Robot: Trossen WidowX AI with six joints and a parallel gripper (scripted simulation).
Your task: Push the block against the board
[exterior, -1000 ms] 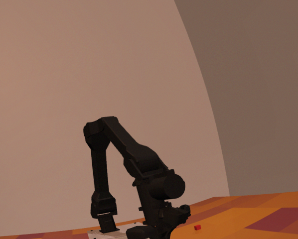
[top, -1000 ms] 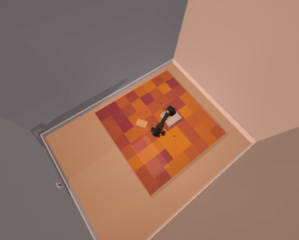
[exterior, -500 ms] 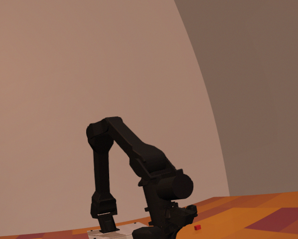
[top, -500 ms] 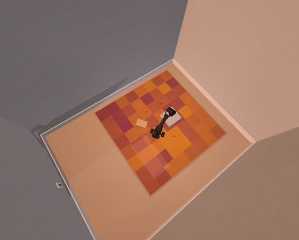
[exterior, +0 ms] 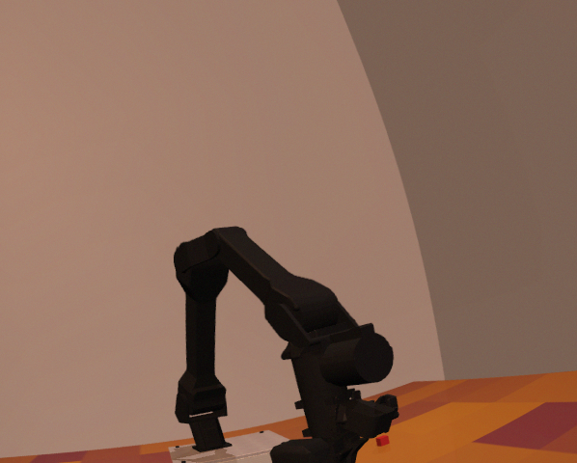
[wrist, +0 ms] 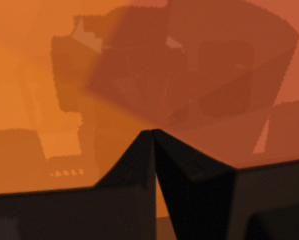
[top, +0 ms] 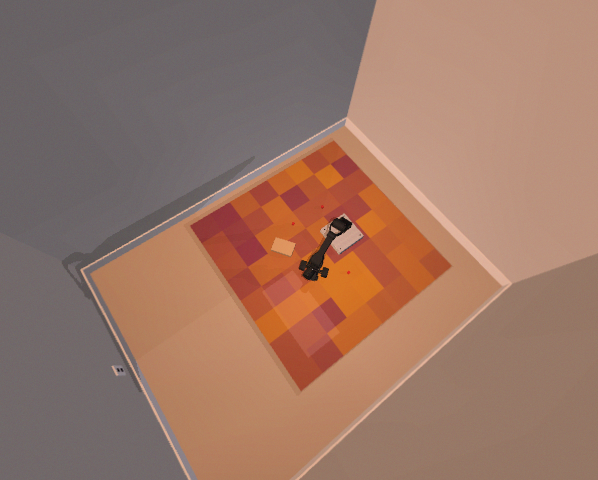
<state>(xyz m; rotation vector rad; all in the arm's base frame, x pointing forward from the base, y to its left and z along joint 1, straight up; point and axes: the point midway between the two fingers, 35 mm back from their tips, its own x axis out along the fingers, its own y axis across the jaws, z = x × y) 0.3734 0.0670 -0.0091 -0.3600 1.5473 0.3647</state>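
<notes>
My gripper tip is 90 mm past the square block, 50 mm to the left of it and 10 mm below it. Also, from my gripper tip: tan board: 20 mm ahead, 260 mm to the right, 10 mm above.
</notes>
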